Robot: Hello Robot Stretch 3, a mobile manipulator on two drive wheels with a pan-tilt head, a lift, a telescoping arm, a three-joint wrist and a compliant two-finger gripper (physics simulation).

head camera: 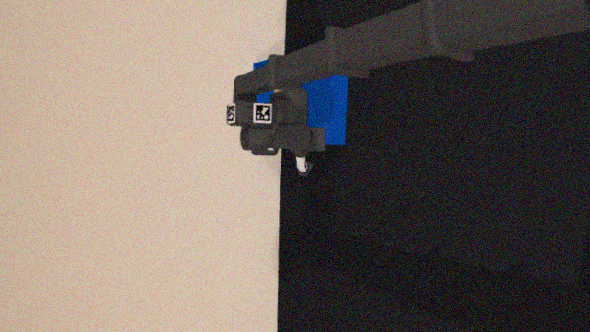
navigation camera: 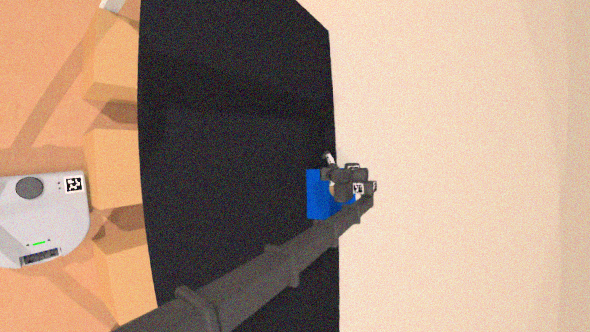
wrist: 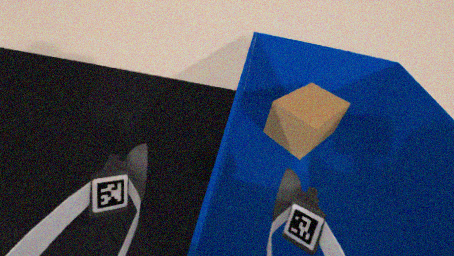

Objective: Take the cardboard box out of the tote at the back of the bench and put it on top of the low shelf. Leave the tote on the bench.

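Places are measured from the robot's base along level axes (x ahead, y down, z left), in centimetres.
Pixels of known places: robot's base, link origin: [navigation camera: 30, 186].
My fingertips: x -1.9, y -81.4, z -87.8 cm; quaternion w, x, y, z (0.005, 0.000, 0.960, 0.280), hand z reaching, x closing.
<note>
Ahead of a thing's pixels: the offset from my fingertips to its top centre. Level surfaces: height alone.
The tan cardboard box @(dx -10.5, dy -0.2, dz -13.4 cm) [wrist: 310, 112] sits tilted inside the blue tote @(dx -10.7, dy -4.9, dz -5.6 cm) [head camera: 328, 107] [navigation camera: 316, 197] [wrist: 360, 65]. In the navigation view a sliver of the box [navigation camera: 332, 189] shows beside my wrist. The tote stands on the black bench @(dy +5.1 cm) [head camera: 425, 200] [navigation camera: 235, 125] [wrist: 75, 125], at its edge by the pale wall. My gripper [head camera: 305, 142] [navigation camera: 329, 171] [wrist: 214, 174] is open and empty, with its fingers wide apart. In the wrist view its right finger appears over the tote, just below the box, and its left finger over the bench outside the tote's side wall. The low shelf cannot be made out.
My arm [head camera: 380, 45] [navigation camera: 250, 270] reaches across the bench and hides part of the tote. The pale wall [head camera: 140, 175] [navigation camera: 460, 150] [wrist: 125, 30] is behind the bench. My grey base [navigation camera: 47, 215] and several tan blocks [navigation camera: 117, 167] are along the bench's near side.
</note>
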